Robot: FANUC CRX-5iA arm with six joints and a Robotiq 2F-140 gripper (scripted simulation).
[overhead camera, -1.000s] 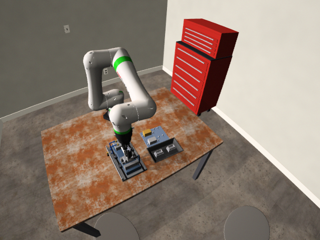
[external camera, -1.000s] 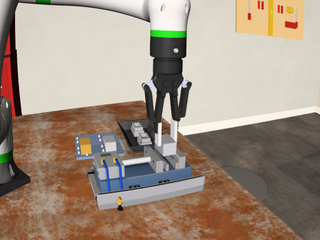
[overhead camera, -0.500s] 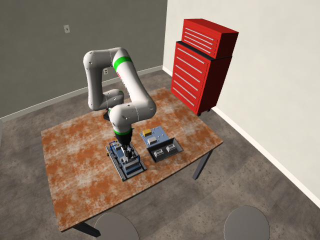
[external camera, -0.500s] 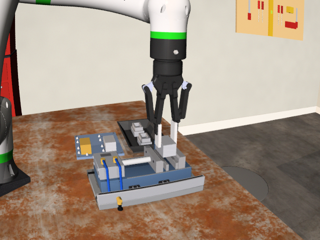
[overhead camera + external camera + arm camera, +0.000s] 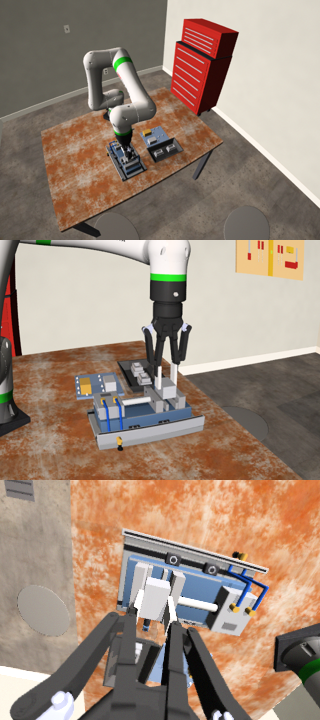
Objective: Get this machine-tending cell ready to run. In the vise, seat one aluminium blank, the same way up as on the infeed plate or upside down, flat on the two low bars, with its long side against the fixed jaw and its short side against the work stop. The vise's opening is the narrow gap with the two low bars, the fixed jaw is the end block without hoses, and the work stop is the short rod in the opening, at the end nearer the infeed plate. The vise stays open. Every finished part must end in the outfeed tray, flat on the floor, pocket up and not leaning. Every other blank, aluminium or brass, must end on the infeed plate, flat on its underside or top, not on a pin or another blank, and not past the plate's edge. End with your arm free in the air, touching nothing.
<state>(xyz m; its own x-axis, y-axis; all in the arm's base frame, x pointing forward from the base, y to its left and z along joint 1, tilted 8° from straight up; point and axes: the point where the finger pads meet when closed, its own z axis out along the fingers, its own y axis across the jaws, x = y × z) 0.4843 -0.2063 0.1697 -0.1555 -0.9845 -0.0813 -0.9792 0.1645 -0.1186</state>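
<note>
Now: the vise 11 cm below my hand, 7 cm behind it and 2 cm to the left of it. From my hand the other things lie so: brass blank (28 cm to the left, 16 cm behind, 12 cm below).
</note>
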